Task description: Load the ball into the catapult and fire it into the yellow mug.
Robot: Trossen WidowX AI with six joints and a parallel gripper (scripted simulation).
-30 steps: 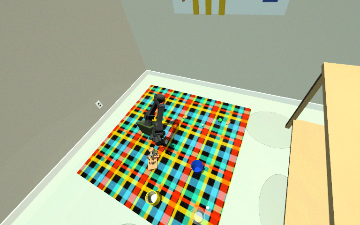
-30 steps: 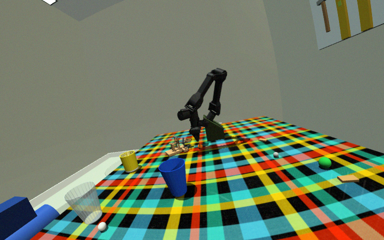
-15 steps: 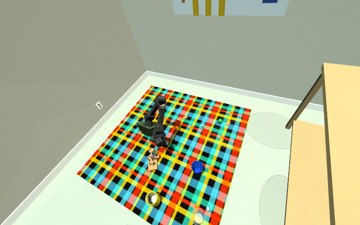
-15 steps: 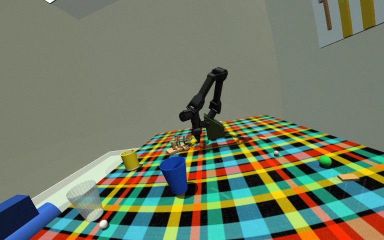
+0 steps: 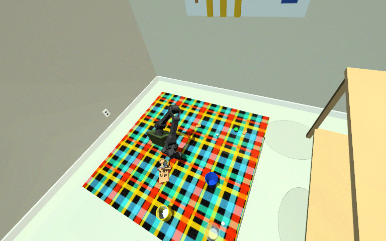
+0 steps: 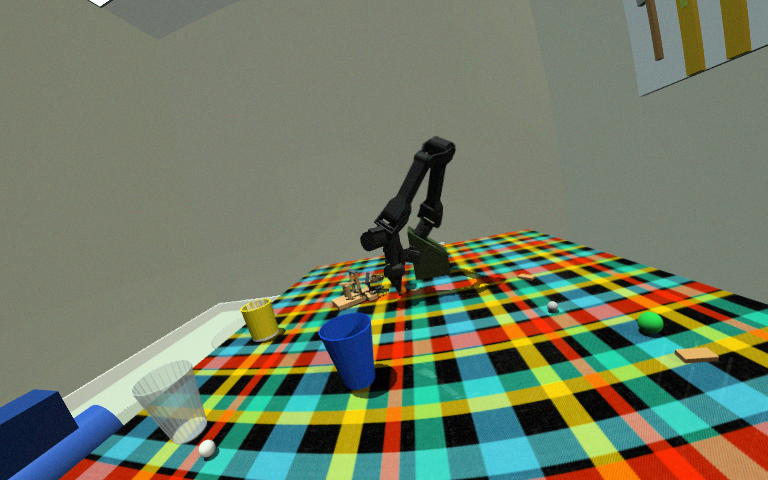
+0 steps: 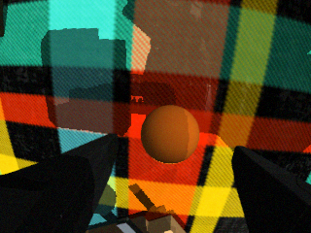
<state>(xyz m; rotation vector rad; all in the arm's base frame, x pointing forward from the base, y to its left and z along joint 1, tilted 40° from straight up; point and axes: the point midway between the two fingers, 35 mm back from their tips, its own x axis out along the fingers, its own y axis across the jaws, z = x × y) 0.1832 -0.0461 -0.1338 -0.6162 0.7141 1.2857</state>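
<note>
My gripper tip is 1 cm above the orange ball. Round my gripper tip: yellow mug 12 cm ahead, 43 cm to the right; blue cup 38 cm ahead, 12 cm to the right, 1 cm above; wooden catapult 4 cm behind, 12 cm to the right, 3 cm above.
</note>
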